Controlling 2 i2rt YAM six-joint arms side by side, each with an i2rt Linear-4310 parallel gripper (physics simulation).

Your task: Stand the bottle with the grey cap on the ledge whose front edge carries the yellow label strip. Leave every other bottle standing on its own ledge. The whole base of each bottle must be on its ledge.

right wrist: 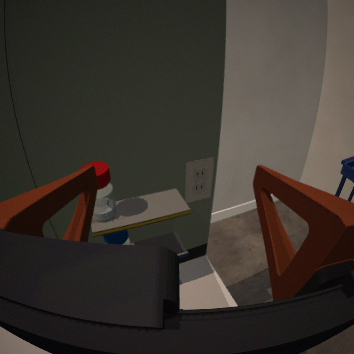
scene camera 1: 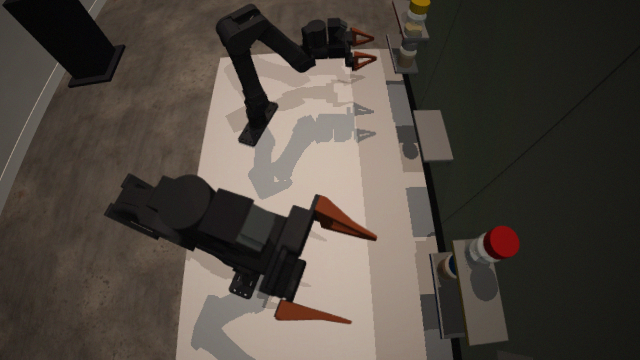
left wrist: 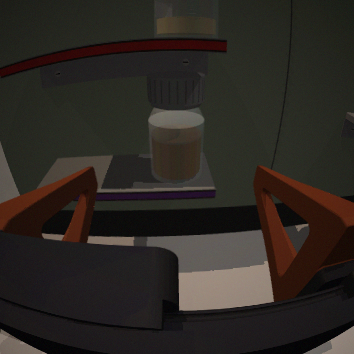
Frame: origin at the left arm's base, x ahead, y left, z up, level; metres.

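Seen in the pictures: left gripper, between the fingertips: (scene camera 1: 375, 48) (left wrist: 174, 174); right gripper, between the fingertips: (right wrist: 175, 173) (scene camera 1: 364, 279); left arm's base, origin of its link: (scene camera 1: 258, 122).
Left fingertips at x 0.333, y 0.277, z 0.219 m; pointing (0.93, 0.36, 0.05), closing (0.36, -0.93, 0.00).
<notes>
Offsets run from my left fingertips to a thing's top centre. "pt": to the spot under its first point.
The grey-capped bottle @(dy +0.039, dx +0.102, dz +0.041 m) (scene camera 1: 406, 57) (left wrist: 176, 150), with tan contents, stands upright near the right end of the purple-striped ledge @(pt dy +0.151, dx +0.058, dz -0.064 m) (left wrist: 75, 170) in the left wrist view. My left gripper (scene camera 1: 375, 48) (left wrist: 174, 174) is open and empty, back from that ledge; the bottle shows between its fingers, beyond them. The yellow-striped ledge @(dy -0.635, dx +0.402, dz +0.076 m) (scene camera 1: 487, 325) (right wrist: 162, 204) holds a red-capped bottle @(dy -0.568, dx +0.379, dz +0.181 m) (scene camera 1: 501, 243) (right wrist: 103, 209) near one end, with bare surface beside it. My right gripper (scene camera 1: 363, 280) (right wrist: 175, 173) is open and empty, away from the yellow-striped ledge.
A red-striped ledge (left wrist: 125, 47) is above the grey cap and holds a yellow-capped bottle @(pt dy +0.001, dx +0.103, dz +0.176 m) (scene camera 1: 419, 7) (left wrist: 186, 26). A blue-striped ledge @(pt dy -0.706, dx +0.420, dz -0.064 m) (scene camera 1: 452, 325) with a blue-capped bottle @(dy -0.584, dx +0.374, dz +0.041 m) (scene camera 1: 446, 267) (right wrist: 116, 236) is below the yellow-striped one. A bare ledge @(dy -0.269, dx +0.240, dz +0.006 m) (scene camera 1: 433, 135) lies between the ledge groups.
</notes>
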